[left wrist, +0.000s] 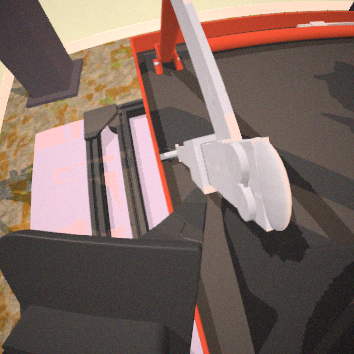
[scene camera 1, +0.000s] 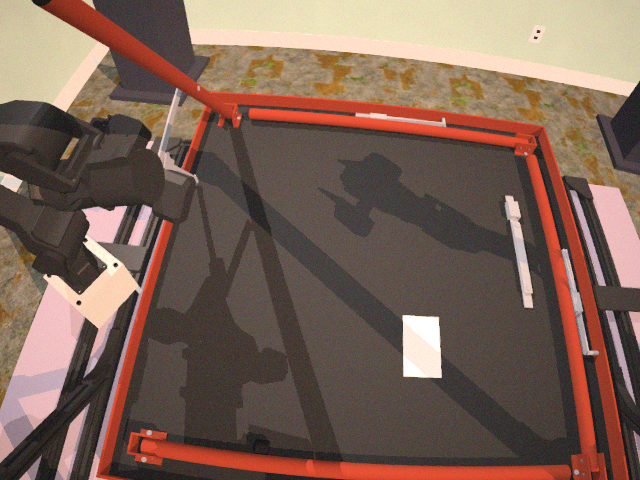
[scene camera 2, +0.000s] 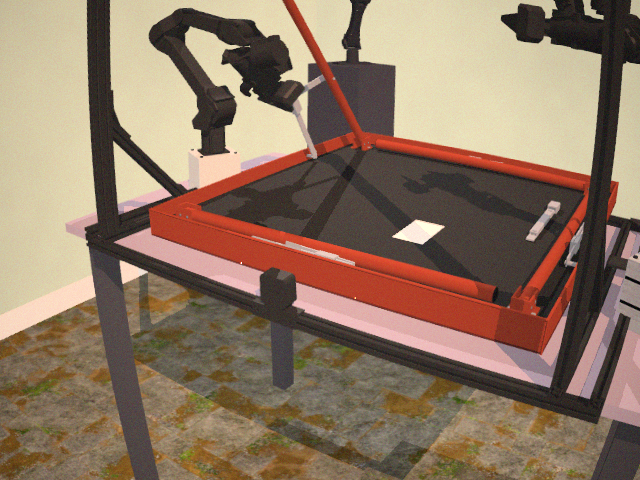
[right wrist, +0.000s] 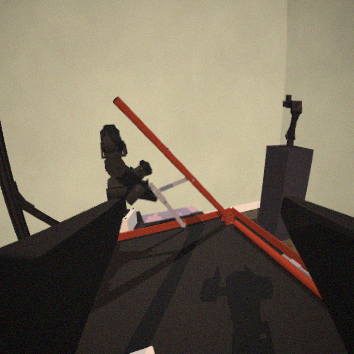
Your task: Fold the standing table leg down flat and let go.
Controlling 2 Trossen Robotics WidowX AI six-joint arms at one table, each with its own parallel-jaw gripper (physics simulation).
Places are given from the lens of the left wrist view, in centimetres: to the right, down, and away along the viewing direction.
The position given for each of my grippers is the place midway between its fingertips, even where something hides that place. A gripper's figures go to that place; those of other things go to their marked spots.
my left gripper [left wrist: 212,196]: 2, 1, 10
grey sleeve [left wrist: 194,156]: 1, -1, 8
dark tabletop [left wrist: 288,91]: 18, -14, 30
The marked spots on the dark tabletop and the grey sleeve are 31 cm apart.
